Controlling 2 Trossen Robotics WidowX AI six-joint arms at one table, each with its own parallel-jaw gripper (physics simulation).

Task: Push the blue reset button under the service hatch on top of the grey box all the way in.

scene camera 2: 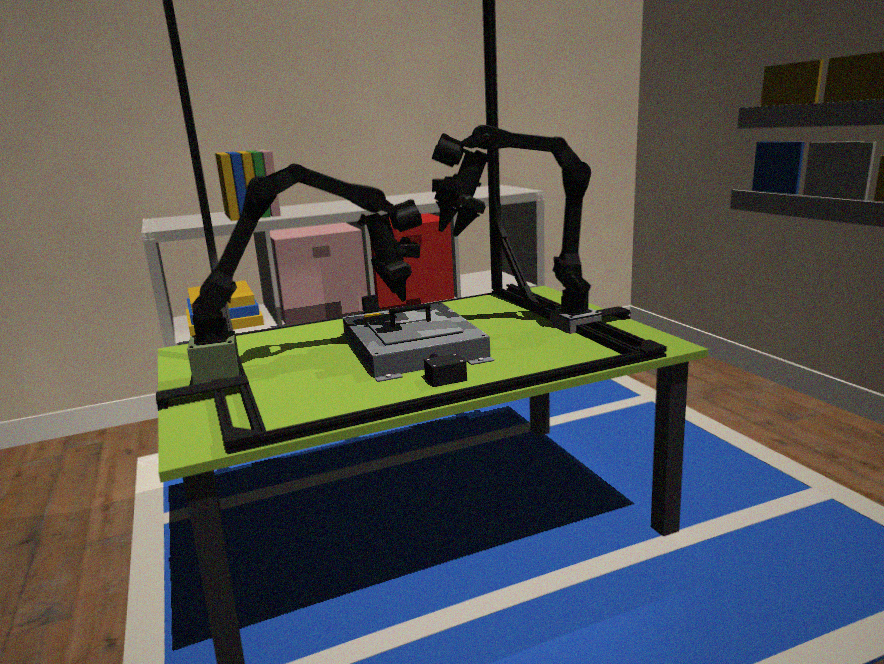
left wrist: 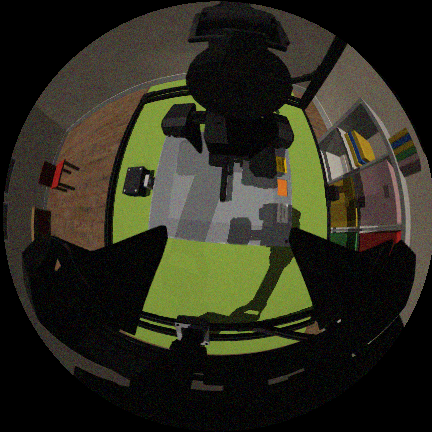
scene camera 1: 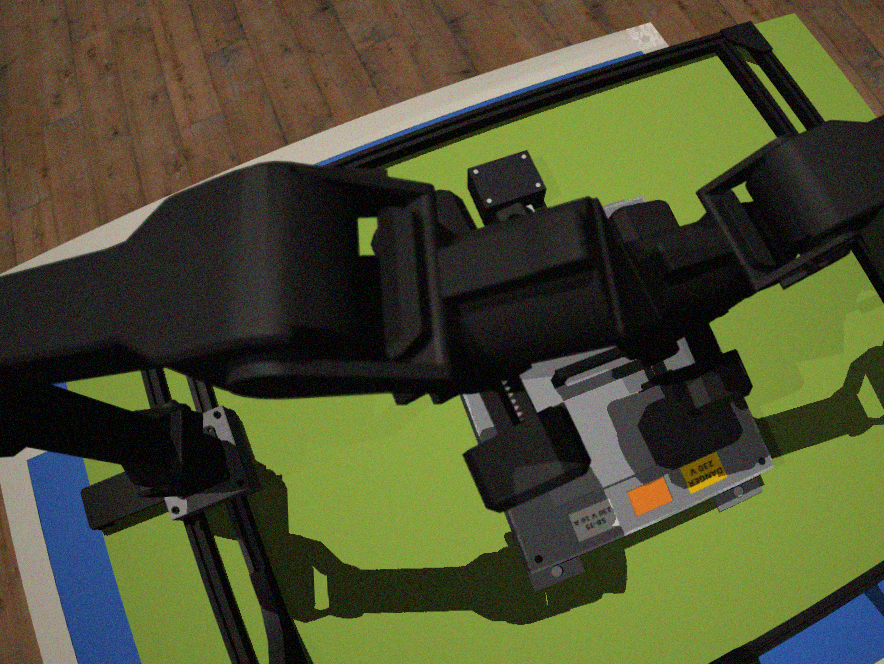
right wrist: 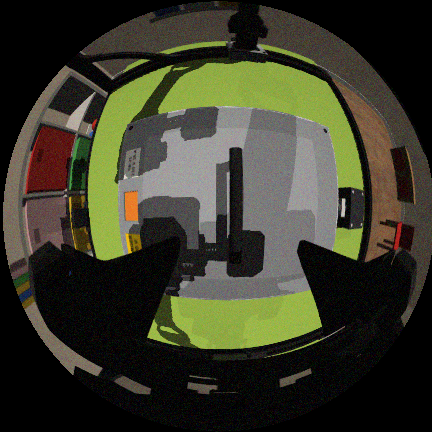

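Note:
The grey box (scene camera 1: 525, 532) (scene camera 2: 428, 357) (right wrist: 325, 150) sits on the table with its service hatch (scene camera 1: 600, 443) (right wrist: 270, 165) lying flat and closed. The blue reset button does not show; the hatch covers the inside of the box. The hatch's black bar handle (scene camera 2: 410, 308) (left wrist: 223, 185) (right wrist: 235, 200) stands up from it. My right gripper (scene camera 2: 401, 293) (right wrist: 241, 245) is open and empty, pointing down close above the handle, with its fingers on either side of the handle's line in the right wrist view. My left gripper (scene camera 2: 450, 230) (left wrist: 230, 233) is open and empty, much higher up.
A small black box (scene camera 1: 507, 178) (scene camera 2: 445, 369) (left wrist: 135, 181) (right wrist: 352, 207) stands beside the grey box. An orange sticker (scene camera 1: 648, 496) (left wrist: 282, 187) (right wrist: 131, 205) and a yellow danger label (scene camera 1: 703, 472) mark one edge. Black rails (scene camera 2: 400, 410) frame the table. The arms hide part of the box in scene camera 1.

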